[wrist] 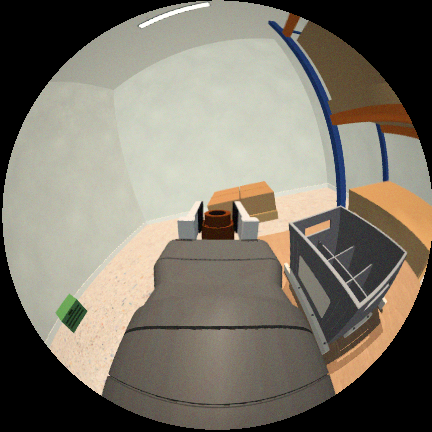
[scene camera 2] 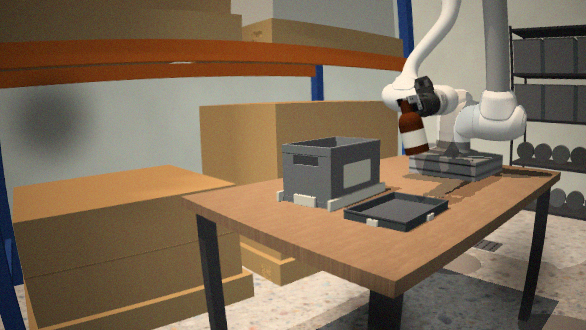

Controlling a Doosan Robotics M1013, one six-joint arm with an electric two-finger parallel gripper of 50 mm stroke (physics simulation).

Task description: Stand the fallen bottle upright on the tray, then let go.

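Where they show: gripper, between the fingertips: (wrist: 217, 210) (scene camera 2: 402, 101); arm's base, origin of its link: (scene camera 2: 452, 153).
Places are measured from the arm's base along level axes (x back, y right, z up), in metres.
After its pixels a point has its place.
The brown bottle (scene camera 2: 412, 123) @[x -0.597, y -0.200, z 0.162 m] (wrist: 217, 232) @[x -0.561, y -0.160, z 0.213 m] has a white label and hangs in the air, neck up, base down, leaning a little off vertical. My gripper (scene camera 2: 406, 104) @[x -0.592, y -0.162, z 0.223 m] (wrist: 217, 210) @[x -0.592, y -0.162, z 0.223 m] is shut on the bottle's neck, its body lying roughly level. In the scene view the bottle's base is well above the table top, in front of the robot's plinth and away from the tray. The dark shallow tray (scene camera 2: 395, 207) @[x -0.641, y -0.177, z -0.074 m] lies on the table, nearer the scene camera. The tray does not show in the wrist view.
A tall grey crate (scene camera 2: 310, 176) @[x -0.785, y 0.026, z 0.009 m] (wrist: 345, 311) @[x -0.520, y -0.003, z 0.064 m] with dividers stands beside the tray, held by pale edge blocks. The robot's plinth (scene camera 2: 440, 169) @[x -0.145, y -0.026, z -0.049 m] stands at the back of the wooden table (scene camera 2: 300, 235) @[x -0.970, y -0.156, z -0.079 m]. Orange rack beams (scene camera 2: 150, 50) (wrist: 370, 114) and large cardboard boxes (scene camera 2: 240, 142) are beyond the table.
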